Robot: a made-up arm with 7 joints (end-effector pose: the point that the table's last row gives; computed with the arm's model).
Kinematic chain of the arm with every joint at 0, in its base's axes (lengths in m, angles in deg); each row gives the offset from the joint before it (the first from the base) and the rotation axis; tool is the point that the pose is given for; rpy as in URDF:
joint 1: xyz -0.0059 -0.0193 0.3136 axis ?
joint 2: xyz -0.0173 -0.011 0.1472 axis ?
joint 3: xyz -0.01 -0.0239 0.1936 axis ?
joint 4: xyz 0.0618 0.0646 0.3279 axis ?
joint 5: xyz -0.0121 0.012 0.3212 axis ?
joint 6: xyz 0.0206 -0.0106 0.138 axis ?
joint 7: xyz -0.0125 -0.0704 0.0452 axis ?
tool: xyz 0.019 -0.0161 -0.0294 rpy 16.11 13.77 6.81
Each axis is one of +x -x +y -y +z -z.
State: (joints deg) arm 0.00 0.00 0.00 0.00 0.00 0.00 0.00
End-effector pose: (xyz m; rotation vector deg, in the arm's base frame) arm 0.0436 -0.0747 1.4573 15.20 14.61 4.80
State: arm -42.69 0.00 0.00 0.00 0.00 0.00 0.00
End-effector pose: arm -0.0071 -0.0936 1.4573 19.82 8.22 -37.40
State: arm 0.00 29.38 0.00 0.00 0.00 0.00 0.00
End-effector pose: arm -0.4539 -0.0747 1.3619 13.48 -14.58 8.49
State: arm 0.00 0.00 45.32 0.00 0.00 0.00 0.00
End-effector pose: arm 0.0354 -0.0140 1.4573 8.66 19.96 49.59
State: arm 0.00 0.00 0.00 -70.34 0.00 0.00 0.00
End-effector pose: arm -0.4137 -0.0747 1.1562 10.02 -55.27 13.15
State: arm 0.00 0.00 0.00 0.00 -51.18 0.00 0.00
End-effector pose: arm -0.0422 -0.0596 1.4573 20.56 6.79 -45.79
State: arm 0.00 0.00 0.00 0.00 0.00 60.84 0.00
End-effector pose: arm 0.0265 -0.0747 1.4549 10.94 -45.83 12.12
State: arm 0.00 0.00 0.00 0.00 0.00 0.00 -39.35
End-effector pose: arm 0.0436 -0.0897 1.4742 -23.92 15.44 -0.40
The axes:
joint 1: +z
joint 2: -y
joint 3: +z
joint 4: +y
joint 5: +z
joint 6: -y
joint 7: +x

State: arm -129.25 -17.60 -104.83 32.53 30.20 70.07 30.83
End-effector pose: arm -0.4040 0.0834 1.3413 46.46 48.57 163.37
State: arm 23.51 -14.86 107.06 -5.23 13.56 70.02 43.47
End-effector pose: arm 0.1879 0.0599 1.4256 -104.28 -33.70 -126.16
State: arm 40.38 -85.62 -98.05 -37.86 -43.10 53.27 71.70
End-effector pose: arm 0.4985 0.7059 0.4715 -37.99 -30.33 35.15
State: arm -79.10 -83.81 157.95 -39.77 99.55 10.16 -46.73
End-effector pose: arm -0.0320 -0.9961 0.4504 10.07 -155.36 39.08
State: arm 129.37 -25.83 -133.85 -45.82 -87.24 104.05 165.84
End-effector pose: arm -0.4591 0.3688 1.0369 -17.06 -70.94 119.57
